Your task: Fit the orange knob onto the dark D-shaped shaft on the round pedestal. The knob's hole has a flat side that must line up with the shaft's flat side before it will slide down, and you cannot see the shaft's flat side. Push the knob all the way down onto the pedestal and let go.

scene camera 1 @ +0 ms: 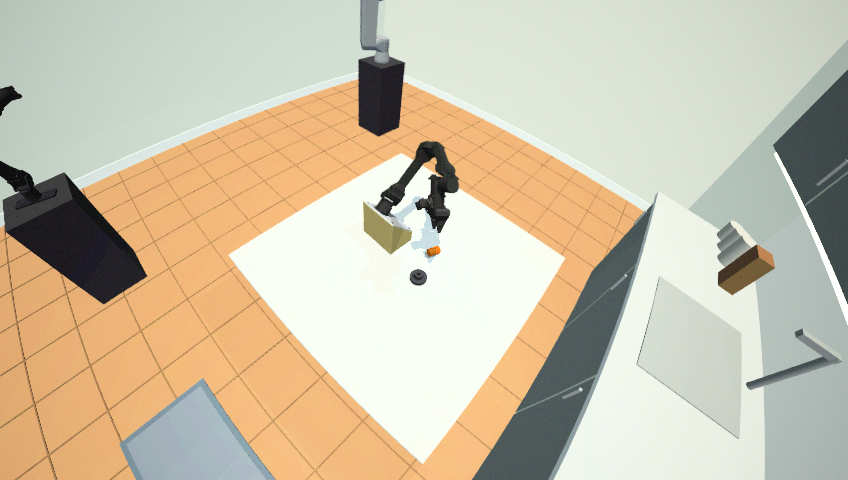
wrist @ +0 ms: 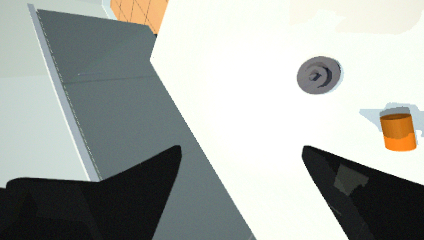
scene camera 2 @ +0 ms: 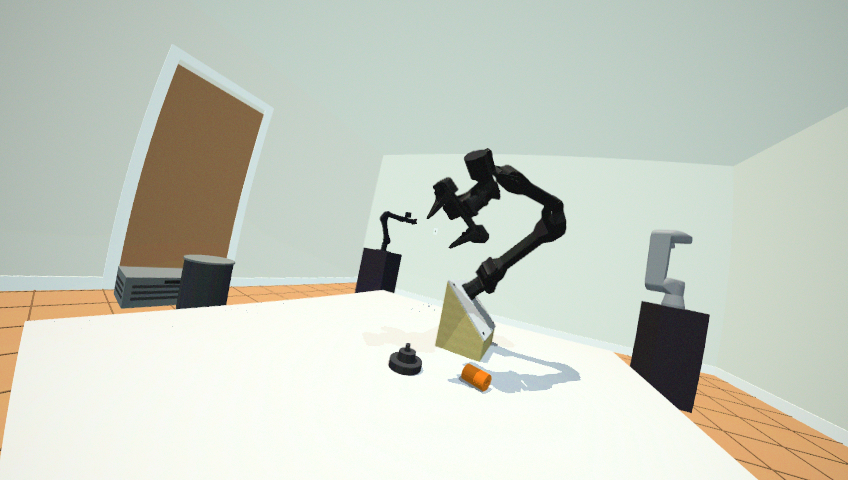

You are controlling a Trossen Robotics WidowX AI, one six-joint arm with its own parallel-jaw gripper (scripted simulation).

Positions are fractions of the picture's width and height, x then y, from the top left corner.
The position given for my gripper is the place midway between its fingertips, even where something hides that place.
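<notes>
In scene camera 2 I see my gripper (scene camera 2: 0.52,0.49), open and holding nothing, and with it a dark round pedestal (scene camera 2: 0.48,0.76). The wrist view gives me the gripper (wrist: 0.57,0.63) again, and the pedestal (wrist: 0.75,0.32) as well. An orange knob (wrist: 0.93,0.53) is visible to me there too.
</notes>
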